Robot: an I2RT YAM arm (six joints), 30 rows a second.
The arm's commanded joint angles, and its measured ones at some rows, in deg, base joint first. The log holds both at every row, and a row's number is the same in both.
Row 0, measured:
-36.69, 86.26, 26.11, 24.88, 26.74, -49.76
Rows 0 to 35, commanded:
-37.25, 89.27, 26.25, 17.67, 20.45, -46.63
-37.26, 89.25, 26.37, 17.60, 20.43, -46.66
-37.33, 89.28, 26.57, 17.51, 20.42, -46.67
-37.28, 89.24, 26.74, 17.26, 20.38, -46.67
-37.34, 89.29, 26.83, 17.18, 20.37, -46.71
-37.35, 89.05, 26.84, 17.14, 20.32, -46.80
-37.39, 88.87, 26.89, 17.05, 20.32, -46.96
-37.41, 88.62, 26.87, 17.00, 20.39, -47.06
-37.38, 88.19, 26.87, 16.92, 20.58, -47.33
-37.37, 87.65, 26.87, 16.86, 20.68, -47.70
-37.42, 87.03, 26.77, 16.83, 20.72, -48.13
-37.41, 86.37, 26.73, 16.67, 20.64, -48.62
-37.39, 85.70, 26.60, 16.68, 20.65, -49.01
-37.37, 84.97, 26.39, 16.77, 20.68, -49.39
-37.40, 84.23, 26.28, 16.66, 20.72, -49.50
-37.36, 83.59, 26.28, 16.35, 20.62, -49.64
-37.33, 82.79, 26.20, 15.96, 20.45, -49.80
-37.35, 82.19, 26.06, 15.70, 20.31, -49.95
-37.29, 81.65, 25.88, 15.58, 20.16, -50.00
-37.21, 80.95, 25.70, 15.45, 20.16, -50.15
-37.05, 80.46, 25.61, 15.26, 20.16, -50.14
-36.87, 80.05, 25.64, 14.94, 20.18, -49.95
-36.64, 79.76, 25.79, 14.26, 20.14, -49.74
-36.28, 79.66, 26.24, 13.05, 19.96, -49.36
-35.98, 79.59, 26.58, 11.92, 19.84, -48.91
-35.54, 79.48, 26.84, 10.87, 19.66, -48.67
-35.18, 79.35, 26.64, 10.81, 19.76, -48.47
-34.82, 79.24, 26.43, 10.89, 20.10, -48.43
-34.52, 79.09, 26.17, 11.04, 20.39, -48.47
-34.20, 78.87, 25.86, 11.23, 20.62, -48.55
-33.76, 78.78, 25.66, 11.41, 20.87, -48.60
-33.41, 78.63, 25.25, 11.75, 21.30, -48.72
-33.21, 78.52, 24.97, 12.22, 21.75, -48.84
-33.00, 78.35, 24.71, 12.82, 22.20, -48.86
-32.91, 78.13, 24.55, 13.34, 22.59, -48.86
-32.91, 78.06, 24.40, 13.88, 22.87, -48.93
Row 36, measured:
-33.61, 79.59, 25.54, 12.91, 21.26, -49.47
